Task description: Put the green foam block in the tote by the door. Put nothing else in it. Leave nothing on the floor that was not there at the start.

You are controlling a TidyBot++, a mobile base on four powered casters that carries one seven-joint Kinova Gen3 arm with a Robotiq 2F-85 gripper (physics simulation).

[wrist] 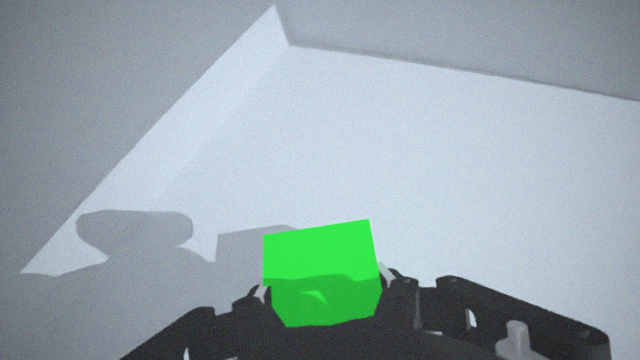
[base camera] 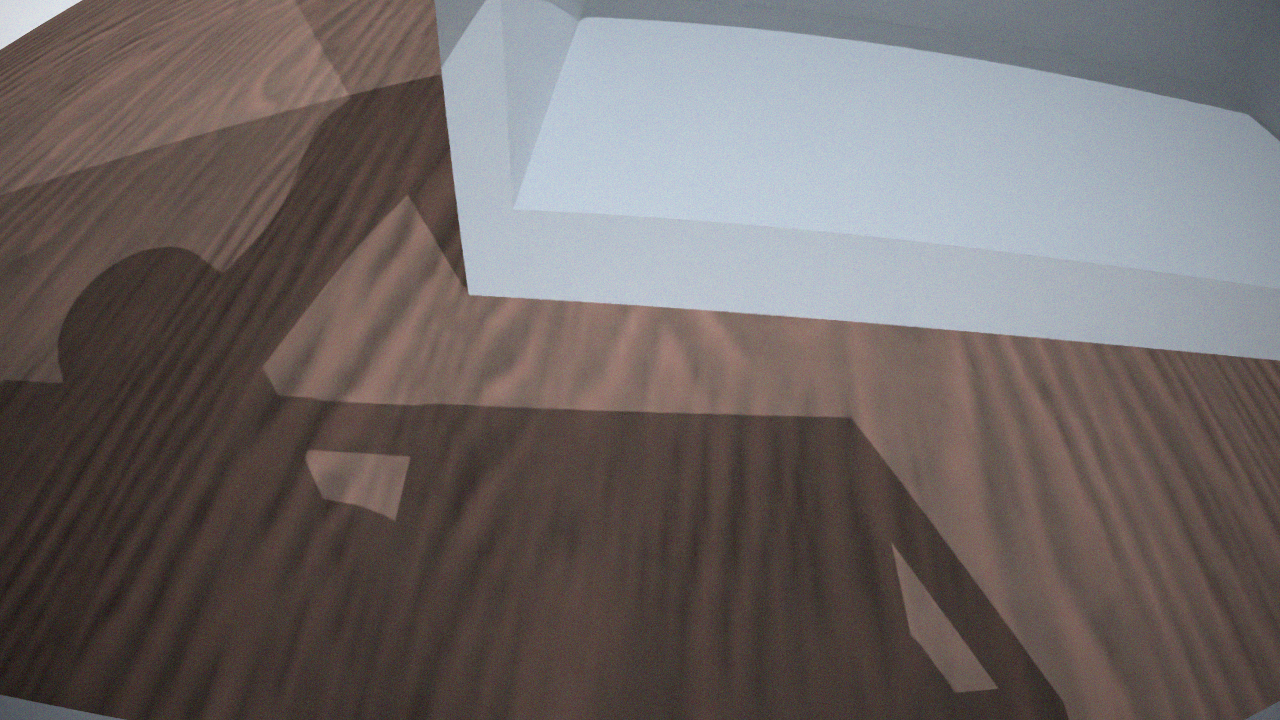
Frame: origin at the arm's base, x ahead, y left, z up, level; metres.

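Seen in the pictures: gripper, fingertip midpoint: [wrist: 325, 284].
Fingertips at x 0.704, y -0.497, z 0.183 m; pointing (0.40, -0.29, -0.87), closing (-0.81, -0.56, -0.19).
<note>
A point is followed by its place in that frame.
The green foam block [wrist: 322, 255] @[x 0.704, y -0.509, z 0.213 m] shows at the lower middle of the wrist view, between the fingers of my gripper [wrist: 325, 284] @[x 0.704, y -0.497, z 0.183 m], which is shut on it. The block and fingers are over the pale bottom inside a light grey open box, which looks like the tote [base camera: 805, 273] @[x 0.488, y -0.116, z -0.357 m] [wrist: 215, 95] @[x 0.920, y -0.623, z 0.168 m]. A shadow lies left of the block; whether the block touches the bottom cannot be told. In the base view the tote stands at the upper right on the floor. The block and gripper do not show there. No door shows.
Dark brown wood-grain floor [base camera: 644, 367] @[x 0.433, y -0.008, z -0.397 m] runs in front of the tote and to its left, with large shadows across it. The tote's near wall and left corner face the base. In the wrist view, one inner corner of the tote shows at the top.
</note>
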